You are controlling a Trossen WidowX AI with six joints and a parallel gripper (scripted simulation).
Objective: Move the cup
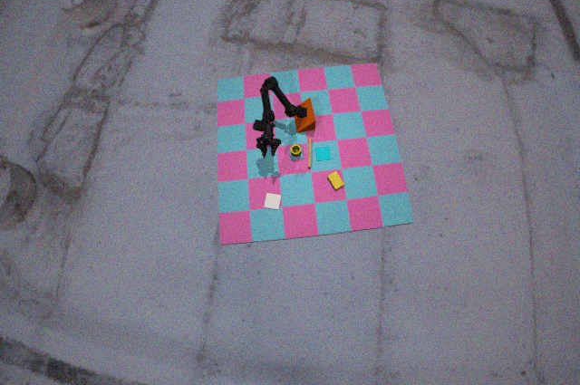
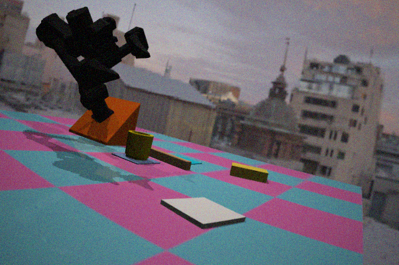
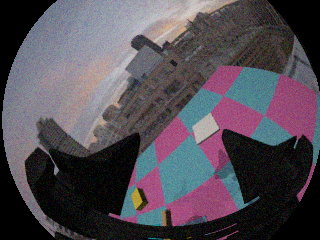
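Right now my gripper tip is 190 mm above the cup, 160 mm to the right of it and 120 mm past it. From my gripper tip the other things lie so: white flat tile (230 mm ahead, 220 mm below, 10 mm to the left); then tan bar (260 mm to the left, 220 mm below, 110 mm behind); then pale blue pad (230 mm below, 170 mm to the left, 110 mm behind).
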